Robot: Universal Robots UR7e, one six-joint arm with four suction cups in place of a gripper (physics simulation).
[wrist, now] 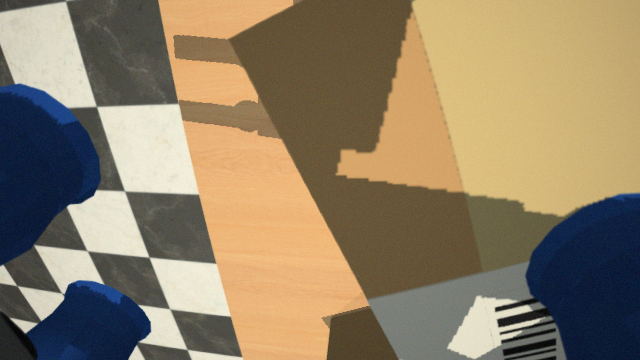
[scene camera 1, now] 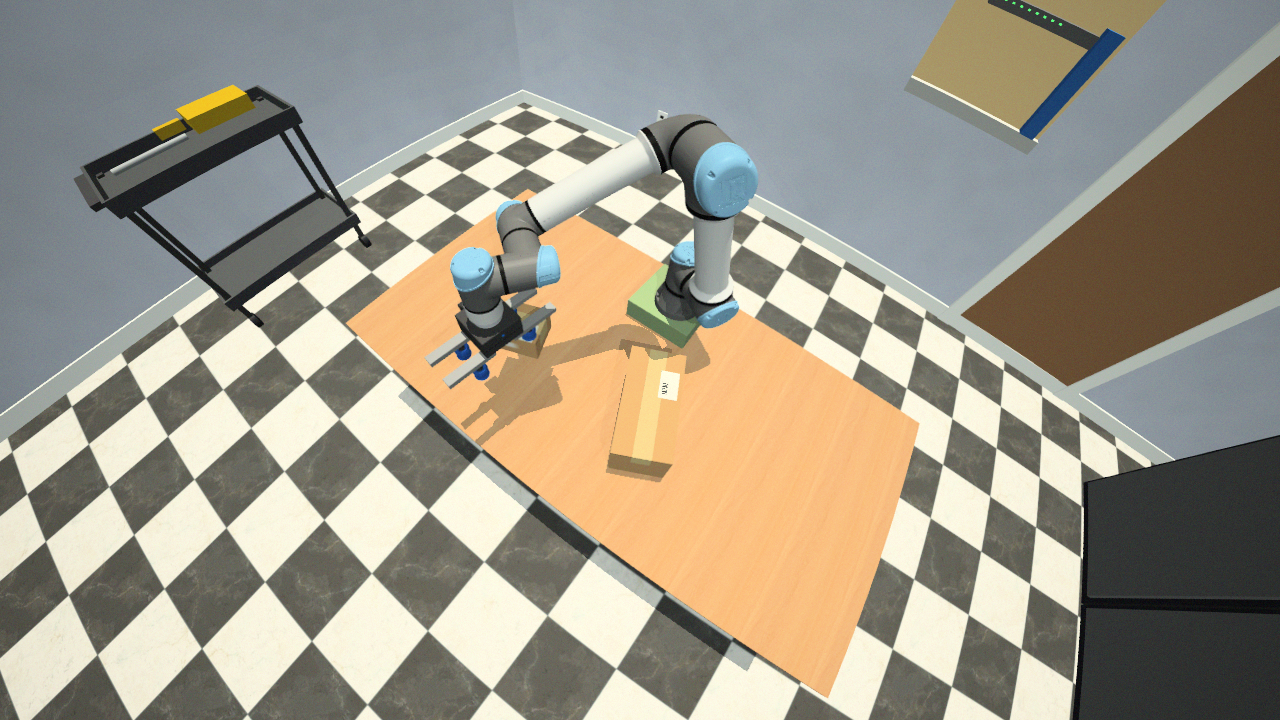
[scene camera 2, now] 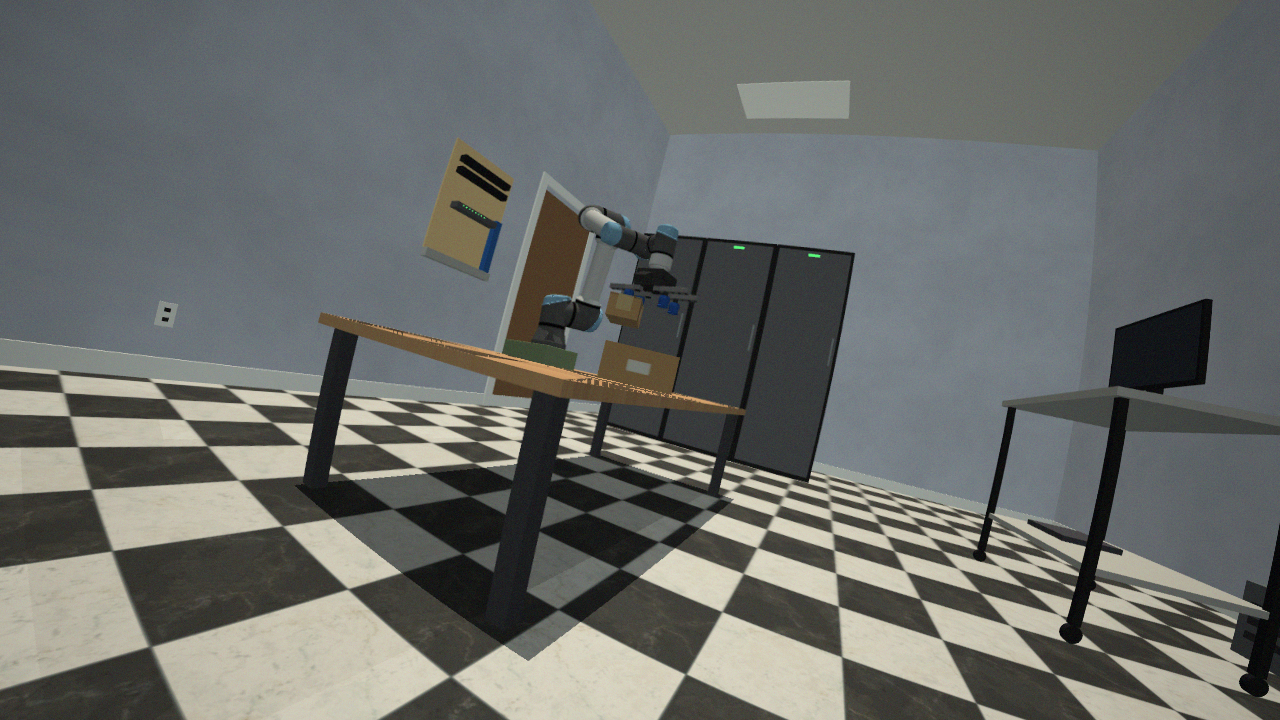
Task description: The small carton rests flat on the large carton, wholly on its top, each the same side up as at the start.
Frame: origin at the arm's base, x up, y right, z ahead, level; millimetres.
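Where they show: hand at its tool point: (wrist: 288,284) (scene camera 2: 649,308); arm's base at its link origin: (scene camera 1: 677,302) (scene camera 2: 547,347).
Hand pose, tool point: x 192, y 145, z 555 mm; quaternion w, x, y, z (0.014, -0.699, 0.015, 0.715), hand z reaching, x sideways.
Things, the pixels of their top centre, and the offset from my tool point. Level surfaces: height alone.
- small carton at its top centre: (wrist: 603,290) (scene camera 1: 512,317) (scene camera 2: 628,299) dx +16, dy +28, dz -71 mm
- large carton at its top centre: (scene camera 1: 651,400) (scene camera 2: 642,349) dx -111, dy -329, dz -201 mm
- wooden table at its surface level: dx -267 mm
My gripper (scene camera 1: 494,338) (scene camera 2: 651,291) is raised over the table's far left part in scene camera 1. It holds the small carton (scene camera 1: 541,337) (scene camera 2: 623,308) (wrist: 525,100) by its taped top, near one end of the tool. The carton hangs in the air, roughly level, with a label beside the tape. One blue suction cup (wrist: 595,280) covers part of its top in the wrist view; the other cups shown stand off to the side. The large carton (scene camera 1: 653,420) (scene camera 2: 617,360) lies on the table, apart from the small one, tape and white label up.
The wooden table (scene camera 1: 760,465) (scene camera 2: 447,349) carries the arm's green base block (scene camera 1: 657,315) (scene camera 2: 539,352), close to the large carton's far end. A black cart (scene camera 1: 214,161) with yellow boxes stands beyond the table's left end. Dark cabinets (scene camera 1: 1181,537) (scene camera 2: 733,358) stand off the other end.
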